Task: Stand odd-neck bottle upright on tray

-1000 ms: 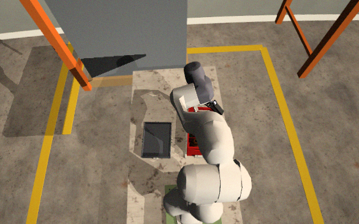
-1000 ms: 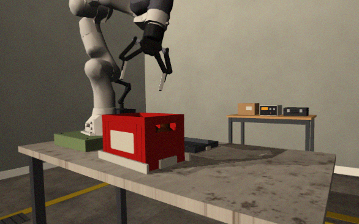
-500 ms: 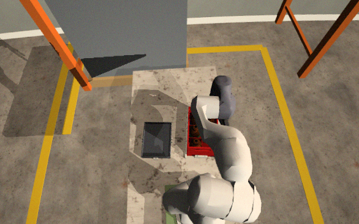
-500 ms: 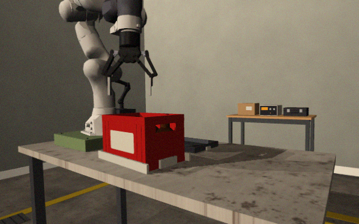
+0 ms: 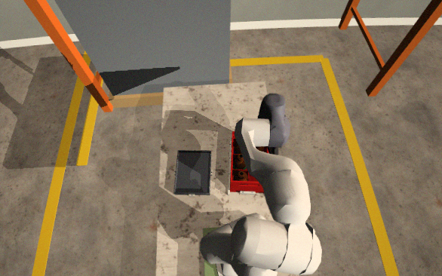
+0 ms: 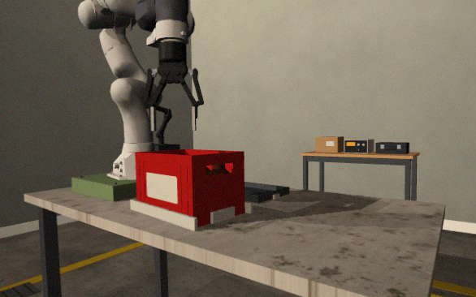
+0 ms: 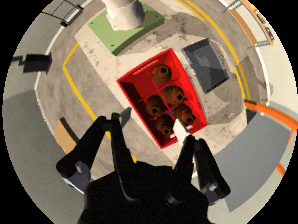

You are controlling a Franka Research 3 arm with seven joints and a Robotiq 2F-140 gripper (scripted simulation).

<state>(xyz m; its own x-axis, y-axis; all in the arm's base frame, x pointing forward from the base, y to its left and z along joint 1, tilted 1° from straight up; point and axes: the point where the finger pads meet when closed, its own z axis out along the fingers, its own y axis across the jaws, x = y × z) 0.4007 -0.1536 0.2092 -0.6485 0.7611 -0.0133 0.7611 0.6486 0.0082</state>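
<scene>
My hand is 170 mm above the brown bottle. Round my hand: dark tray 10 mm behind, 340 mm to the left, 240 mm below; then red crate 10 mm ahead, 40 mm to the left, 170 mm below.
</scene>
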